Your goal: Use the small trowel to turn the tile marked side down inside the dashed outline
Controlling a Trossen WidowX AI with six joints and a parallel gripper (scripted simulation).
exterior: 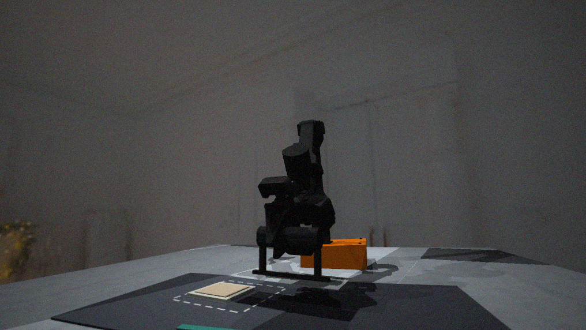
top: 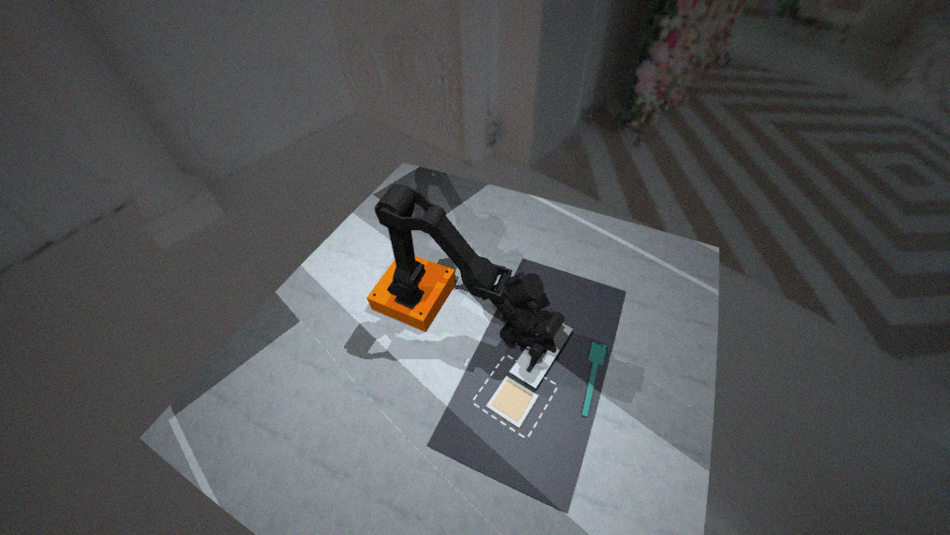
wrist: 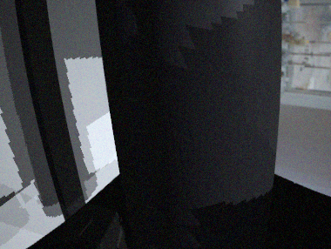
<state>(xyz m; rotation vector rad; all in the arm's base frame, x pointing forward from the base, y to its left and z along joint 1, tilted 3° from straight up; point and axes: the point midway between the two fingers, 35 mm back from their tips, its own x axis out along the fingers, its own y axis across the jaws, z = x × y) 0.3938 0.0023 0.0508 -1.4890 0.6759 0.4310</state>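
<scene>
Right now the dark mat is 2 cm behind my gripper tip, 2 cm to the left of it and 11 cm below it. Also, from my gripper tip: small trowel: 3 cm behind, 1 cm below; teal trowel: 12 cm ahead, 4 cm to the left, 9 cm below; tile: 4 cm behind, 12 cm to the right, 9 cm below.
</scene>
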